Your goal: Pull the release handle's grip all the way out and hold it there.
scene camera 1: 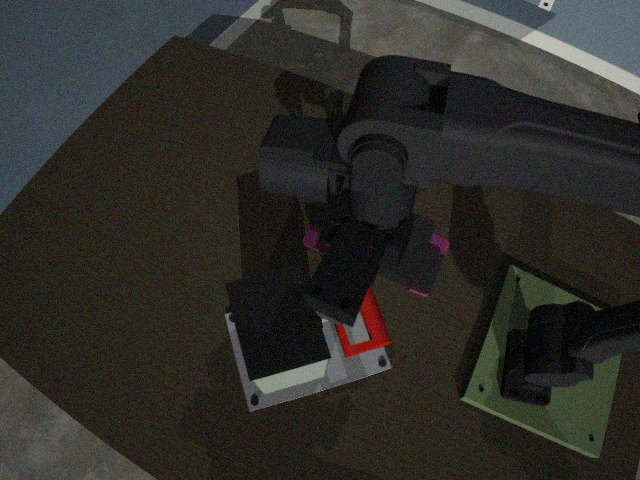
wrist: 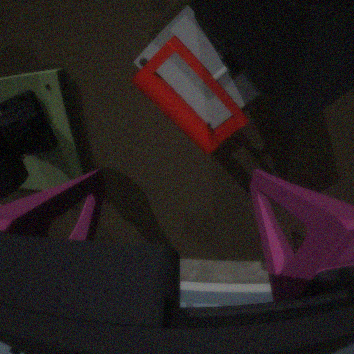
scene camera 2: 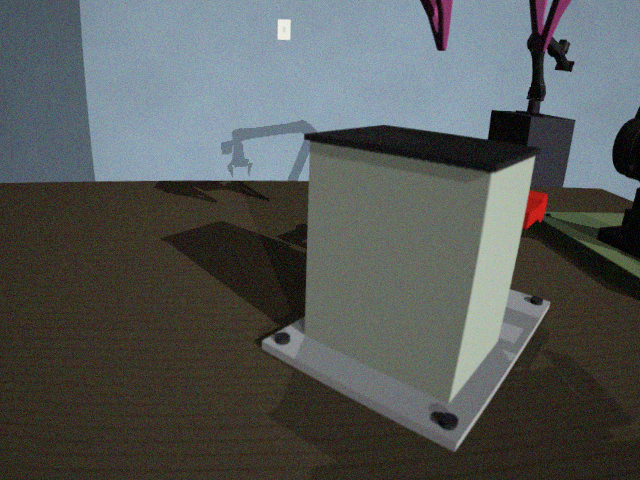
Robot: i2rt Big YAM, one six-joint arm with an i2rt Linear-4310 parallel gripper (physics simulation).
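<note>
The release handle's grip is a red rectangular loop (scene camera 1: pixel 378 321) (scene camera 2: pixel 536 206) (wrist: pixel 172 112) beside a tall pale box (scene camera 1: pixel 279 325) (scene camera 2: pixel 392 248) with a black top. In the wrist view a short light piece shows between loop and box. The box stands on a grey base plate (scene camera 1: pixel 356 369) (scene camera 2: pixel 361 372) (wrist: pixel 187 30) with dark bolts. My gripper (scene camera 1: pixel 376 248) (scene camera 2: pixel 491 50) (wrist: pixel 176 177) is open, with nothing between its magenta fingers. It hangs above the box's height in scene camera 2, and the loop lies ahead of the fingertips in the wrist view. The wrist part hides some of the loop in scene camera 1.
A green tray-like base (scene camera 1: pixel 547 423) (scene camera 2: pixel 584 219) (wrist: pixel 62 105) carries the dark arm base, on the handle's side of the box. The tall box is an obstacle beside the grip. A second dark arm (scene camera 2: pixel 537 77) stands on a pedestal (scene camera 2: pixel 509 129) in the background.
</note>
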